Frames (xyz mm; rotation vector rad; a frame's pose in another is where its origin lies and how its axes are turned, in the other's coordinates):
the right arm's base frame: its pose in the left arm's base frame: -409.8 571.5 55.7 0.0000 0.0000 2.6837
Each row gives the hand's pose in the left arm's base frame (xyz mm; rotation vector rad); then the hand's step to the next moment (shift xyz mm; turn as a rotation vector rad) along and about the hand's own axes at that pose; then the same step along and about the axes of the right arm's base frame.
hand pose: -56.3 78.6 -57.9 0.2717 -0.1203 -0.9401
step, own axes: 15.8 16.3 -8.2 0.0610 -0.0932 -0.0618
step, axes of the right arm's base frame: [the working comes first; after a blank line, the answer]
step, axes of the left arm's base frame: 23.8 -2.2 -3.5 -0.0234 -0.0905 -0.0865

-22.3 -8.5 -3.5 -0.0190 0.0915 -0.0865
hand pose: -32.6 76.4 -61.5 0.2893 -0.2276 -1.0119
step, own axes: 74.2 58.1 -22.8 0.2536 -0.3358 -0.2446
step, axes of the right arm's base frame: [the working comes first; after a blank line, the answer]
step, axes of the left arm's base frame: 91.6 -31.7 2.4 -0.0599 -0.3522 -0.3306

-96.2 -12.1 2.4 -0.1019 0.3424 -0.3306
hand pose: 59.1 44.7 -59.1 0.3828 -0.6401 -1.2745
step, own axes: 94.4 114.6 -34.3 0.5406 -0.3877 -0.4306
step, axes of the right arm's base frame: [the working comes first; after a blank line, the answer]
step, axes of the left arm's base frame: 123.2 -63.2 63.7 0.0632 -0.6568 -0.4388

-138.4 2.3 63.7 -0.3470 0.5612 -0.4388
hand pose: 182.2 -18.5 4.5 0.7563 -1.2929 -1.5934
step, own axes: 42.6 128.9 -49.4 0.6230 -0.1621 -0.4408
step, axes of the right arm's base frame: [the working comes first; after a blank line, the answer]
step, axes of the left arm's base frame: 62.0 -62.1 114.8 0.1014 -0.7424 -0.2175

-83.0 28.3 114.8 -0.4191 0.6211 -0.2175
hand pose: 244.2 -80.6 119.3 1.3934 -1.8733 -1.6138
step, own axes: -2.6 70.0 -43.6 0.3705 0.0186 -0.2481
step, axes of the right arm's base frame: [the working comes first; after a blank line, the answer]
step, axes of the left arm's base frame: 1.2 -30.7 76.6 -0.0034 -0.4451 -0.0327

-14.7 27.0 76.6 -0.1937 0.4007 -0.0327
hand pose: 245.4 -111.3 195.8 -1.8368 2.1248 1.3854
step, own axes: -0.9 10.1 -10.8 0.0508 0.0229 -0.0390
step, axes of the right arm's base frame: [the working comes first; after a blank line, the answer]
step, axes of the left arm's base frame: -2.3 -6.6 13.0 -0.0142 -0.0657 0.0106

-0.9 7.0 13.0 -0.0163 0.0652 0.0106
